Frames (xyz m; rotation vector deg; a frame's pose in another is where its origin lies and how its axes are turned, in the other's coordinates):
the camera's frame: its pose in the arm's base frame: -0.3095 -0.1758 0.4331 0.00 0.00 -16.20
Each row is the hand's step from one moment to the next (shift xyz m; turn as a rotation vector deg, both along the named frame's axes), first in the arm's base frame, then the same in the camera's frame.
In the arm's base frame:
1: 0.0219 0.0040 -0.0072 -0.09 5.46 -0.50
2: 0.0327 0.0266 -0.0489 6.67 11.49 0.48
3: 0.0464 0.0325 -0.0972 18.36 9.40 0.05
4: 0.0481 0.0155 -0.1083 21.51 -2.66 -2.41
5: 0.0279 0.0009 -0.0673 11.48 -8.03 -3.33
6: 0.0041 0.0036 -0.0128 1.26 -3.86 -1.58
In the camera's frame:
1: 0.0199 0.0100 -0.0072 -1.61 5.22 -0.50
2: 0.0240 0.0347 -0.0489 3.20 12.89 0.48
3: 0.0355 0.0442 -0.0972 15.01 14.15 0.05
4: 0.0419 0.0283 -0.1083 21.40 3.45 -2.41
5: 0.0265 0.0086 -0.0673 13.26 -4.51 -3.33
6: 0.0029 0.0046 -0.0128 2.29 -3.36 -1.58

